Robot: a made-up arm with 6 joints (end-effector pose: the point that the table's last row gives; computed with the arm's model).
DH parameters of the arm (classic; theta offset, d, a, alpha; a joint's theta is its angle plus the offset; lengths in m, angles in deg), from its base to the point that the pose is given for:
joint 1: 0 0.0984 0 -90
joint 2: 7.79 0 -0.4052 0
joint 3: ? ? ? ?
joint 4: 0 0.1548 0 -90
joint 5: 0 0 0.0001 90
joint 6: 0 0.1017 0 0
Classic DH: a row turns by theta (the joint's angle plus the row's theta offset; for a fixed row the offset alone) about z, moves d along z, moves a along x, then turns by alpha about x.
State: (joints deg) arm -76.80 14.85 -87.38 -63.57 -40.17 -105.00
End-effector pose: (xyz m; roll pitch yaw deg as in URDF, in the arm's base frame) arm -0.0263 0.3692 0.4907 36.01 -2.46 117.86
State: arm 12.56 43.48 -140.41 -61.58 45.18 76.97
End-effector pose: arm -0.2595 -0.1229 0.6403 40.54 -2.07 31.47
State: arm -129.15 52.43 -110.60 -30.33 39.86 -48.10
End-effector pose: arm 0.0111 0.0658 0.6385 -61.47 24.33 132.40
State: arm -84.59 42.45 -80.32 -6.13 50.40 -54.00
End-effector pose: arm -0.0135 0.0534 0.5120 -98.60 31.19 176.17
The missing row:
joint 3: 77.22 0 -0.0136 90
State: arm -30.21 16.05 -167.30 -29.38 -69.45 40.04
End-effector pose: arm -0.4812 0.3342 0.2506 -172.56 -52.38 105.18
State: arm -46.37 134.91 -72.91 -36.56 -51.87 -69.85
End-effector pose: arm 0.3837 -0.3335 0.2037 -100.01 0.91 -108.12
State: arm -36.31 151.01 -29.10 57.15 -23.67 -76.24
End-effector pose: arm 0.2193 -0.2036 0.0077 -166.50 -19.74 165.12
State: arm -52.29 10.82 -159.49 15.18 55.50 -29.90
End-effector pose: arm -0.3156 0.4441 0.3823 -8.35 -12.98 -73.50
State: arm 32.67 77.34 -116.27 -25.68 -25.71 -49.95
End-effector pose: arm 0.0791 0.0734 0.7115 -24.76 -3.22 -37.82
